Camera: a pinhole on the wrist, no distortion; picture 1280 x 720 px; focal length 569.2 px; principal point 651.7 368.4 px. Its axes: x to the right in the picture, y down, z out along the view. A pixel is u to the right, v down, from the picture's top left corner.
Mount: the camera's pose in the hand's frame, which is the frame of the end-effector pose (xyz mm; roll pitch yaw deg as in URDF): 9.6 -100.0 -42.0 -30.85 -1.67 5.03
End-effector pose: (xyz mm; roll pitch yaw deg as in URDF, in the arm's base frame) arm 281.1 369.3 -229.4 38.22 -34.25 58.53
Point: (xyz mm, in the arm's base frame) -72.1 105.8 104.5
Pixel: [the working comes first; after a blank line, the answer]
In the camera's frame: -101.8 300.2 577.2

551.3 664.5
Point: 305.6 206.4 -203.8
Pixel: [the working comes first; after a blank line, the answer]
In the camera's frame: -87.3 -23.0 198.9

401.8 302.5
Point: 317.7 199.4 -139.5
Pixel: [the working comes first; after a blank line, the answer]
In the camera's frame: -47.6 -32.3 250.6

543.5 295.0
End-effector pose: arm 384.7 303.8 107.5 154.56 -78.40 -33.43
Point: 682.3 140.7 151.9
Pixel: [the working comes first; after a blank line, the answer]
In the camera's frame: 105.2 -225.3 236.1

outside the picture
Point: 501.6 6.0 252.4
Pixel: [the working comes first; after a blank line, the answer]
In the camera's frame: 208.4 -33.9 352.8

988.0 313.7
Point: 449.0 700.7 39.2
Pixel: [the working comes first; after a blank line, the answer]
In the camera's frame: -131.2 -9.2 -291.3

behind the camera
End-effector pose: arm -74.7 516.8 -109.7 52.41 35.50 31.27
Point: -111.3 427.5 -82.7
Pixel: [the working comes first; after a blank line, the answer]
In the camera's frame: -81.9 7.8 92.9

149.9 416.0
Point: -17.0 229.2 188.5
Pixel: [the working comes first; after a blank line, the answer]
In the camera's frame: -245.3 -108.4 378.5

282.8 205.4
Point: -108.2 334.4 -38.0
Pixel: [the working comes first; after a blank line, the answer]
In the camera's frame: -146.4 -60.2 136.5

41.2 117.3
